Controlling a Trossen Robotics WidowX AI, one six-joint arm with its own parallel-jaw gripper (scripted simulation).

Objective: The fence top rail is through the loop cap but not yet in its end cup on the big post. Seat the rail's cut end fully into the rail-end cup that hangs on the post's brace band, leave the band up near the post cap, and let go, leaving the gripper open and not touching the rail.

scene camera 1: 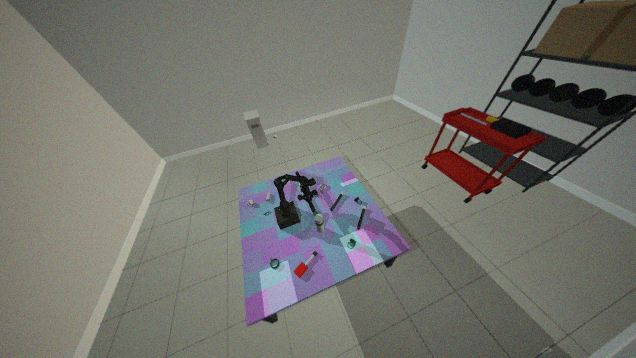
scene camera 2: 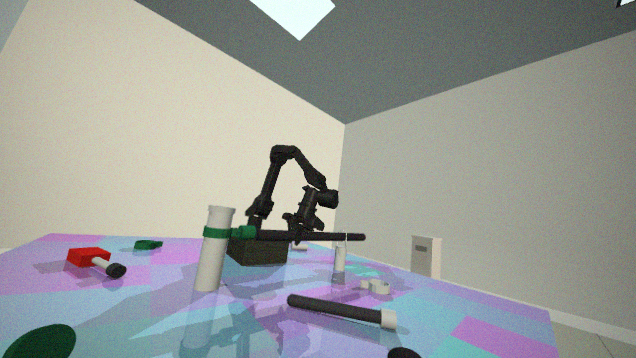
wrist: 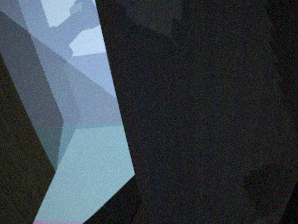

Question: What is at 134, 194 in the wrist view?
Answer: My gripper.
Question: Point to a dark top rail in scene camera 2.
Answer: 261, 235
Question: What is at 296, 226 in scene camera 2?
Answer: My gripper.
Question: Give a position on a white post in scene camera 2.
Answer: At 210, 264
